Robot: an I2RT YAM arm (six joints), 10 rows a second.
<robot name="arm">
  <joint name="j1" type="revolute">
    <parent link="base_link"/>
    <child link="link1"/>
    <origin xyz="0 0 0.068" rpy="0 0 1.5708"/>
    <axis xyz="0 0 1"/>
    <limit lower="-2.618" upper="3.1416"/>
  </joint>
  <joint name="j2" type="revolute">
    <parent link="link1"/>
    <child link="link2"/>
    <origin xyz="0.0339 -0.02 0.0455" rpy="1.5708 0 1.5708"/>
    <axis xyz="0 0 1"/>
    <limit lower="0" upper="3.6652"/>
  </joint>
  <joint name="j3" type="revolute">
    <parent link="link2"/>
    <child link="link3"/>
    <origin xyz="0.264 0 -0.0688" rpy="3.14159 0 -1.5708"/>
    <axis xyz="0 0 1"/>
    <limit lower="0" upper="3.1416"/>
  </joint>
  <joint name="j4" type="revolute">
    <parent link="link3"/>
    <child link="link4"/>
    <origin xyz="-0.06 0.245 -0.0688" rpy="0 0 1.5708"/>
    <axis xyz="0 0 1"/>
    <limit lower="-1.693" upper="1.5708"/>
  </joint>
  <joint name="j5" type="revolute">
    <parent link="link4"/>
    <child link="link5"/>
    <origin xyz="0.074 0.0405 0.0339" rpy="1.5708 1.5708 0"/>
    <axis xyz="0 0 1"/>
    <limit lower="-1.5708" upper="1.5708"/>
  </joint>
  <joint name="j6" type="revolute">
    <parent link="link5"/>
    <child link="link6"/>
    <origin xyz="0 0.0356 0.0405" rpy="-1.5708 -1.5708 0"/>
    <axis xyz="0 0 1"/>
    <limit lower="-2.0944" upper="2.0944"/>
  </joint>
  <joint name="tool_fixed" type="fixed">
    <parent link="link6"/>
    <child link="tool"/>
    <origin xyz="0 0 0" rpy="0 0 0"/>
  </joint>
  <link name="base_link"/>
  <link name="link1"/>
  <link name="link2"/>
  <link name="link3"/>
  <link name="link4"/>
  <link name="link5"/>
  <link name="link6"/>
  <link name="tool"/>
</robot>
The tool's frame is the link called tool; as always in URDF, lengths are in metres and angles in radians.
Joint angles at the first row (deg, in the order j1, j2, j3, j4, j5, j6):
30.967, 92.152, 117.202, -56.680, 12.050, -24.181
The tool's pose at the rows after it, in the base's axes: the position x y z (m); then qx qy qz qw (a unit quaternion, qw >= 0):
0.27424 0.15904 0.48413 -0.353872 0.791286 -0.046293 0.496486
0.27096 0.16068 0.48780 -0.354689 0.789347 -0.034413 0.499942
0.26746 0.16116 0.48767 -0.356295 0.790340 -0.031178 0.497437
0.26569 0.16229 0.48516 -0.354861 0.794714 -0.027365 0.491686
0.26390 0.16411 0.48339 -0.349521 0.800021 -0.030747 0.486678
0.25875 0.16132 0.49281 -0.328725 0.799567 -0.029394 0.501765
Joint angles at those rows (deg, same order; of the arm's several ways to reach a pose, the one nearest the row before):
31.319, 92.281, 118.661, -57.166, 10.828, -23.035
31.790, 92.304, 119.588, -57.642, 9.985, -22.335
32.198, 91.854, 119.255, -58.120, 9.937, -21.998
32.554, 91.594, 118.625, -58.560, 9.992, -21.172
33.148, 91.555, 118.412, -59.170, 11.181, -20.223
33.386, 91.115, 119.872, -59.201, 12.473, -18.467

